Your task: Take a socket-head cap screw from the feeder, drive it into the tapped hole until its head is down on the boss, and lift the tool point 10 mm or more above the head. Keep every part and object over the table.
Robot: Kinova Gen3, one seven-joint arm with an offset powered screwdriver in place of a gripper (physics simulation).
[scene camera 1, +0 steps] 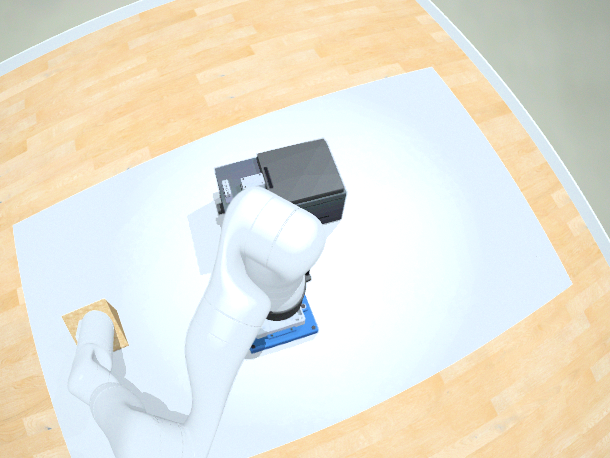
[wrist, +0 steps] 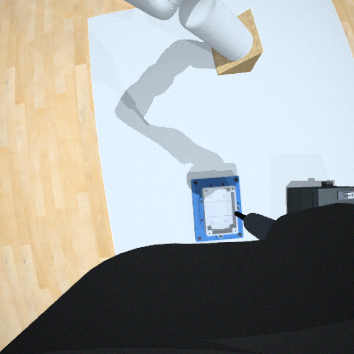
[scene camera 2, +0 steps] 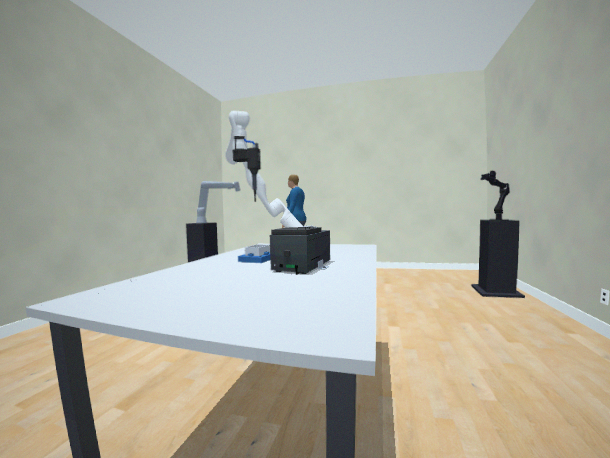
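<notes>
Scene camera 1 gives me a blue fixture plate [scene camera 1: 305, 330], along with a dark feeder lid [scene camera 1: 306, 171] and a dark screw feeder [scene camera 1: 233, 172]. In scene camera 2 I see the dark screw feeder [scene camera 2: 302, 251] as well. The wrist view shows me the blue fixture plate [wrist: 201, 182].
</notes>
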